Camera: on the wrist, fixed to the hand. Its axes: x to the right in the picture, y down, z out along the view.
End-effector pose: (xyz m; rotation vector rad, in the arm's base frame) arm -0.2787 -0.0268 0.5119 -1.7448 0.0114 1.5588
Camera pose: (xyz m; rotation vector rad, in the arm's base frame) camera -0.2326 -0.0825 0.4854 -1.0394 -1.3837 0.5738
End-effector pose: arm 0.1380 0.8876 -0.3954 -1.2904 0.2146 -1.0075
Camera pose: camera 0.1122 0.8316 -0.4414 -1.8005 -1.0742 -2.0511
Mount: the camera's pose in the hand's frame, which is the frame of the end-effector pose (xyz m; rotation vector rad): 0.0075 0.0304 -0.0703 -0.2774 -0.2926 -1.5436
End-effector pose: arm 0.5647 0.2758 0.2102 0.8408 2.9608 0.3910
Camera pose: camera 0.5665 0.2885 0.2861 -1.2391 2.2639 0.4271
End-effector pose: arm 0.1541 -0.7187 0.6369 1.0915 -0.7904 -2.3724
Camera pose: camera 0.2084 -0.7686 0.6149 -0.8280 -0.3788 2.0492
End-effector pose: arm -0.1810 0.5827 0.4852 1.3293 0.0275 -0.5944
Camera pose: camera -0.1399 0.6475 0.4915 0.7225 0.9196 -1.9757
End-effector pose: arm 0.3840 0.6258 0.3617 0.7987 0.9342 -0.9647
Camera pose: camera 0.3940 0.6961 0.3321 -0.4940 1.3418 -2.1029
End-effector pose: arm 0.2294 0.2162 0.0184 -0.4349 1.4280 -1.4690
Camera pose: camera 0.1813 0.2538 -0.0284 2.1034 -0.9259 2.0938
